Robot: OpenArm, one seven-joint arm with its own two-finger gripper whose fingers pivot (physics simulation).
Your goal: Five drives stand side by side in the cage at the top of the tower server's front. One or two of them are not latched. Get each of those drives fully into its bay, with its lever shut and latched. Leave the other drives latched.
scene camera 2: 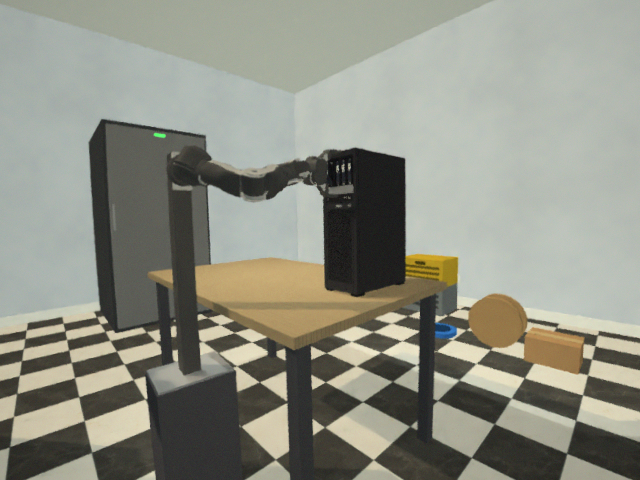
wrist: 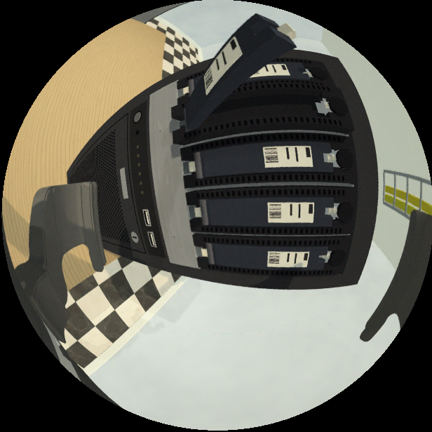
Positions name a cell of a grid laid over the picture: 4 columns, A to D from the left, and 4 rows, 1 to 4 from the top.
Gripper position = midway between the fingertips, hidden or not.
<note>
In view: my gripper (scene camera 2: C2), a black tower server (scene camera 2: C2), a drive (wrist: C1) and an arm post (scene camera 2: B2).
My gripper also shows in the wrist view (wrist: B3). The black tower server also shows in the wrist view (wrist: B2).
</note>
